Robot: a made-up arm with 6 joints.
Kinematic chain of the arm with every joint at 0, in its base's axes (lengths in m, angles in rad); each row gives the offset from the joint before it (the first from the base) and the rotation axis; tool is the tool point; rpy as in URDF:
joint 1: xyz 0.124 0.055 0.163 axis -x
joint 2: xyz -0.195 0.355 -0.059 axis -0.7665 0 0.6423
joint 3: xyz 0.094 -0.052 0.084 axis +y
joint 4: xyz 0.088 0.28 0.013 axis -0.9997 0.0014 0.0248
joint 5: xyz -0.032 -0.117 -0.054 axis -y
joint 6: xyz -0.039 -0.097 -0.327 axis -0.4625 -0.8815 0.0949
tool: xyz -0.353 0.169 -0.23 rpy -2 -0.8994 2.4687
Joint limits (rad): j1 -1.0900..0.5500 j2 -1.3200..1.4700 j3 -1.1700..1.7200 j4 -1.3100..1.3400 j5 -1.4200..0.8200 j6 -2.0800..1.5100
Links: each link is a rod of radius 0.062 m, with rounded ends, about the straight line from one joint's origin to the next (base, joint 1, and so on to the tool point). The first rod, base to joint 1, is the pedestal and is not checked.
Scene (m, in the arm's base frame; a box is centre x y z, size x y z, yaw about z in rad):
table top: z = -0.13
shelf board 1: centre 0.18 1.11 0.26 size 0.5 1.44 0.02 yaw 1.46
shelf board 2: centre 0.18 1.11 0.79 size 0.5 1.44 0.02 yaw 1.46
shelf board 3: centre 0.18 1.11 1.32 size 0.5 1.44 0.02 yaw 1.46
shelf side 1: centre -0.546 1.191 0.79 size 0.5 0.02 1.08 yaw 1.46
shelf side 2: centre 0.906 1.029 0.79 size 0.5 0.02 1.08 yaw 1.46
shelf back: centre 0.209 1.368 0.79 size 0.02 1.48 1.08 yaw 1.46
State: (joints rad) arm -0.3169 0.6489 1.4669 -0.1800 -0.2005 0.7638
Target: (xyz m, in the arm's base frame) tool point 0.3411 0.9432 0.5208
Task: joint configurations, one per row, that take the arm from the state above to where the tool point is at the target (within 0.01 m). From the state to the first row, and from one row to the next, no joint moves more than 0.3 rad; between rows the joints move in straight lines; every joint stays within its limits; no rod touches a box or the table.
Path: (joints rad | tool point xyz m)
1: -0.5063 0.3765 1.3231 -0.1939 -0.1325 0.5745 | -0.8103 0.4202 0.4314
2: -0.6956 0.1041 1.1793 -0.2078 -0.0646 0.3851 | -0.7619 0.5082 0.5341
3: -0.8850 -0.1683 1.0355 -0.2217 0.0034 0.1958 | -0.6650 0.5330 0.7105
4: -0.9363 -0.2431 0.8055 -0.2061 0.2075 0.2140 | -0.5512 0.7705 0.6204
5: -0.9875 -0.3178 0.5755 -0.1906 0.4117 0.2322 | -0.3126 0.9504 0.5713
6: -1.0388 -0.3925 0.3454 -0.1751 0.6158 0.2504 | 0.0061 1.0172 0.5473
7: -1.0900 -0.4673 0.1154 -0.1596 0.8200 0.2687 | 0.3411 0.9432 0.5208

